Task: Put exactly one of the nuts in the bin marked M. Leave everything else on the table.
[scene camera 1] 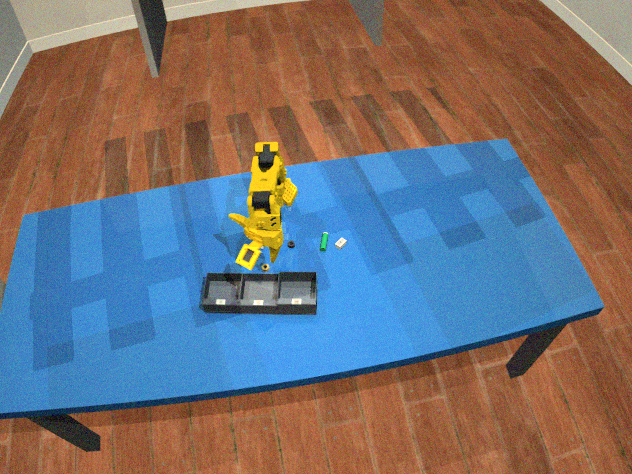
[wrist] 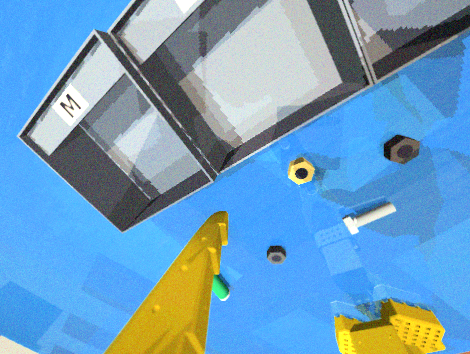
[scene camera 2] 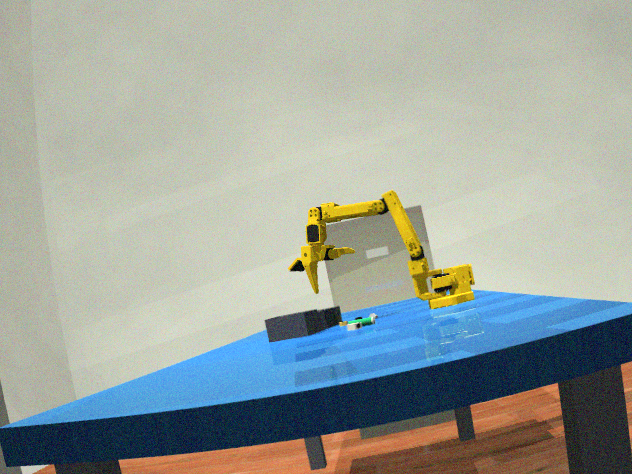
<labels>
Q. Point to a black three-compartment bin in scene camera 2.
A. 296, 325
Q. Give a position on a dark nut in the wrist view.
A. At 400, 149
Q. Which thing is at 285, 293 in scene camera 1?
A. A black three-compartment bin.
</labels>
